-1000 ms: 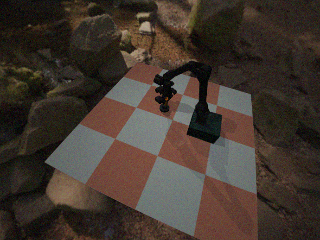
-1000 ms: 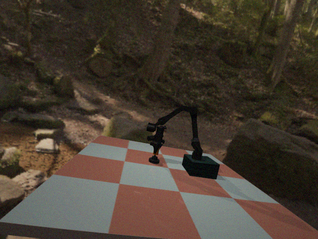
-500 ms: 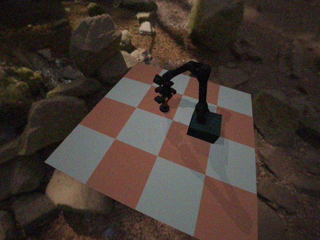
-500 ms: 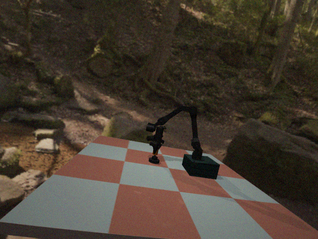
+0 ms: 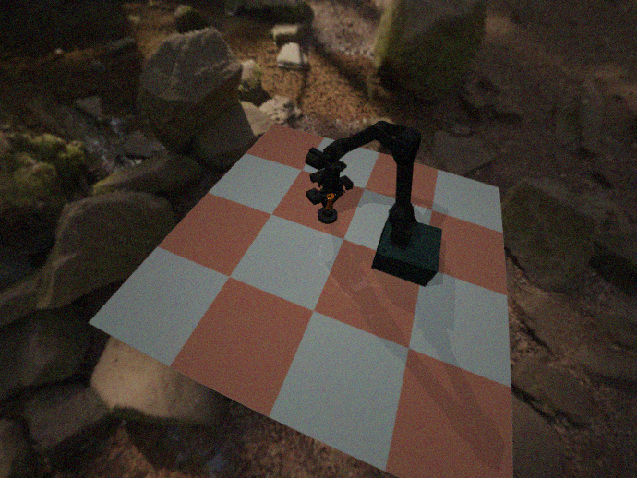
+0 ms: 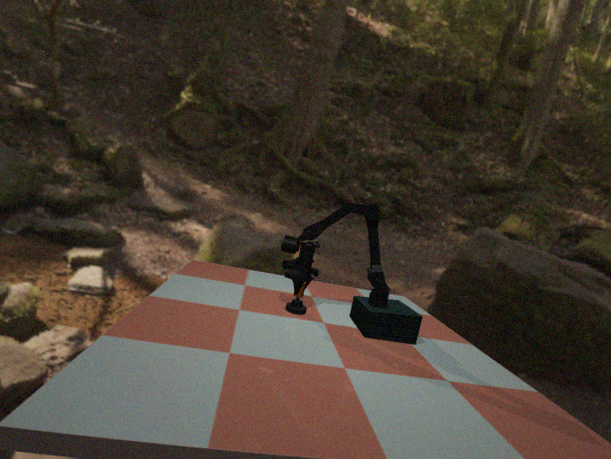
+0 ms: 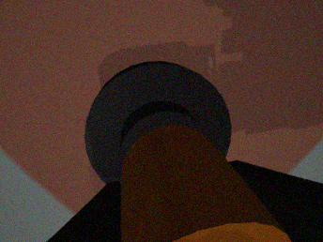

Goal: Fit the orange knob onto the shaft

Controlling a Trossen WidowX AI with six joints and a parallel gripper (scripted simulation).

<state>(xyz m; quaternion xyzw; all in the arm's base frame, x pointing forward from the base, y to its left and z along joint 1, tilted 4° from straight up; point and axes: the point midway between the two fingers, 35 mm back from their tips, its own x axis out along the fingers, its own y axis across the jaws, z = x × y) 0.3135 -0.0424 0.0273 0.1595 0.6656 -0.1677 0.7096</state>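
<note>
Now: gripper tip 2 cm below the orange knob. The rest, counted from my gripper tip: round pedestal (4 cm below).
</note>
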